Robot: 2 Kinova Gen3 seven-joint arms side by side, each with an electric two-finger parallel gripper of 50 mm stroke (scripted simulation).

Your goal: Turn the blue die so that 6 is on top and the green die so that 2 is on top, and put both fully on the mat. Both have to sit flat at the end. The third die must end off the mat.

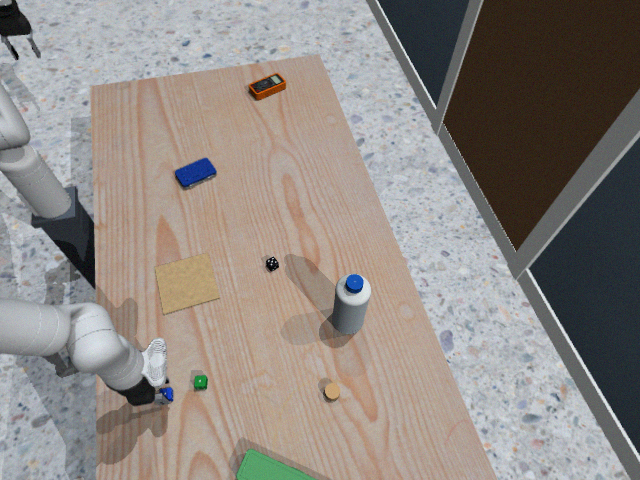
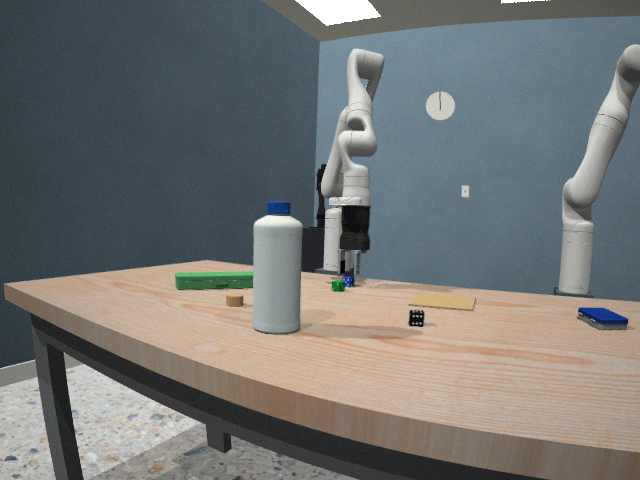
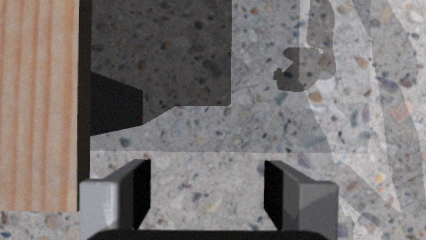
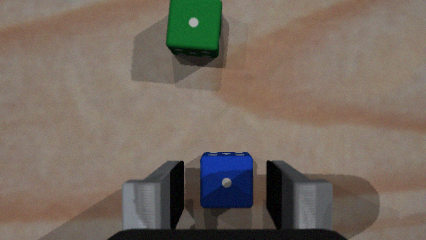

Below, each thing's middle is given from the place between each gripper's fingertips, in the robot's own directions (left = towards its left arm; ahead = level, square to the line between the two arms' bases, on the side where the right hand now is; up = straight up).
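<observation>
Counting from my right hand (image 2: 348,274), I find the tan mat (image 1: 188,282) 60 mm ahead, 280 mm to the left and 50 mm below. The blue box (image 1: 193,174) is 630 mm to the left of that same right hand, 120 mm ahead of it and 40 mm below it. A green case (image 2: 184,280) sits 240 mm ahead of my right hand, 240 mm to the right of it and 30 mm below it, and the white bottle (image 2: 277,255) is 440 mm ahead of that hand, 90 mm to the left of it and 50 mm above it.
As for my left hand, it is 400 mm to the left of the blue box, 410 mm short of it and 170 mm above it. From this left hand I count the tan mat at 350 mm ahead, 750 mm to the right and 180 mm below, the green case at 530 mm ahead, 1270 mm to the right and 160 mm below, and the white bottle at 730 mm ahead, 940 mm to the right and 80 mm below.
</observation>
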